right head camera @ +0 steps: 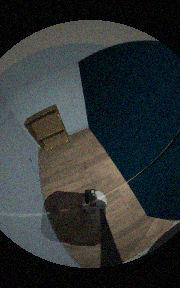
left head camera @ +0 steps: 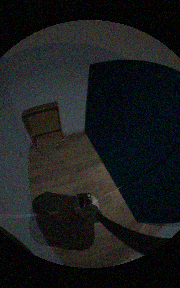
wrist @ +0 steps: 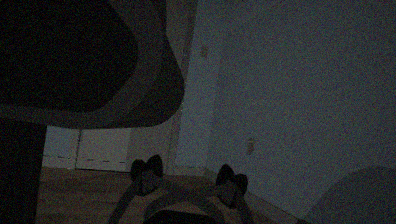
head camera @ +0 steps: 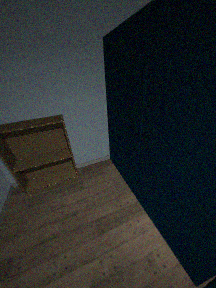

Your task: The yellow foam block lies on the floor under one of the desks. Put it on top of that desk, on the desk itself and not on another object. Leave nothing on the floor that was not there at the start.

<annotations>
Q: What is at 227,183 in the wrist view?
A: My gripper.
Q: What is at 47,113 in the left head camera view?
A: A low wooden shelf unit.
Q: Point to a low wooden shelf unit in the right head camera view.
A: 48,117
</annotations>
